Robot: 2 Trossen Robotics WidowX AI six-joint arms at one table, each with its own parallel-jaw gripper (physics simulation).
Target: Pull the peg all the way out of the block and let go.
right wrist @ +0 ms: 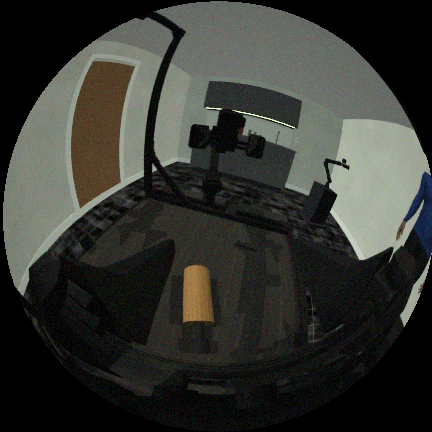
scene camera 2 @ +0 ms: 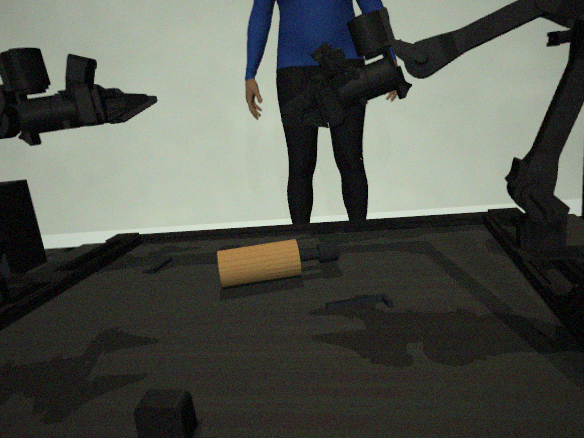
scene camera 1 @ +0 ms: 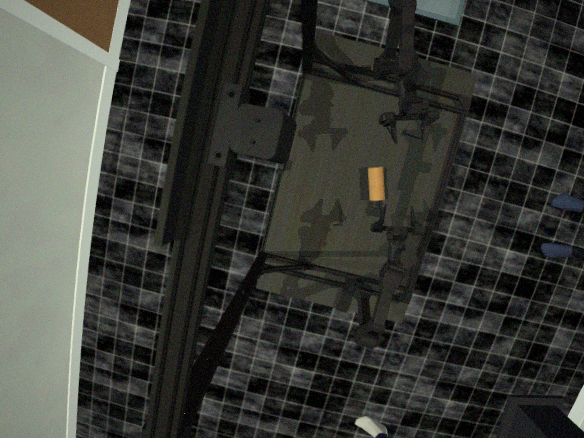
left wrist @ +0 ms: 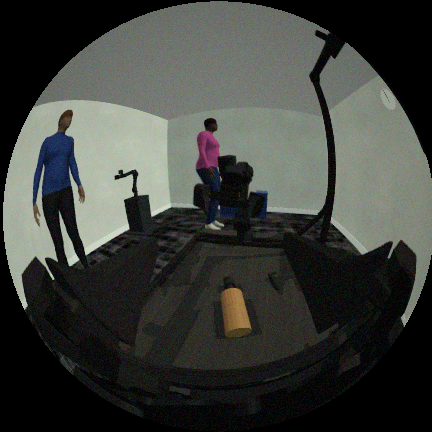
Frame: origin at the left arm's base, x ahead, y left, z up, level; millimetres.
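Seen in the pictures: left gripper, fingertip midpoint: [right wrist: 233, 141] [scene camera 2: 152, 98] [scene camera 1: 409, 143] [left wrist: 220, 241]; right gripper, fingertip midpoint: [right wrist: 236, 245] [scene camera 2: 281, 116] [scene camera 1: 398, 205] [left wrist: 226, 216]; left arm's base, link origin: [right wrist: 208, 200] [scene camera 1: 380, 71]; right arm's base, link origin: [scene camera 2: 542, 248] [scene camera 1: 356, 285] [left wrist: 241, 238].
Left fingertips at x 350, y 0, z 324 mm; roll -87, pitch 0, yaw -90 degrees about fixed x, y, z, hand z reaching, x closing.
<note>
Offsets run from my left fingertips to a thing's top centre. Level surfaces: height alone.
The block, an orange wooden cylinder @(142 mm ahead, 38 mm right, 277 mm down) [scene camera 1: 376, 183] [scene camera 2: 259, 263] [left wrist: 235, 312] [right wrist: 197, 294], lies on its side on the dark table @(343 mm down) [scene camera 2: 250, 360]. The black peg @(227 mm ahead, 35 mm right, 293 mm down) [scene camera 2: 320, 252] [left wrist: 229, 282] [right wrist: 200, 337] sticks out of one end face, its wider head outward; how deep it sits is hidden inside the block. My left gripper [scene camera 1: 408, 138] [scene camera 2: 150, 100] [left wrist: 220, 241] is open and empty, high above the table beyond the block's other end. My right gripper [scene camera 1: 398, 206] [scene camera 2: 290, 107] [right wrist: 236, 245] is open and empty, well above the table on the peg's side, not touching the peg.
A dark hooked rod @(281 mm ahead, 216 mm right, 335 mm down) [scene camera 2: 357, 301] [left wrist: 275, 281] lies beside the block. Another thin dark piece @(75 mm back, 140 mm left, 337 mm down) [scene camera 2: 159, 266] [right wrist: 246, 246] lies beyond the block's plain end. A small dark box shape [scene camera 2: 165, 414] shows at the bottom of scene camera 2. Dark rails [scene camera 2: 300, 228] edge the table.
</note>
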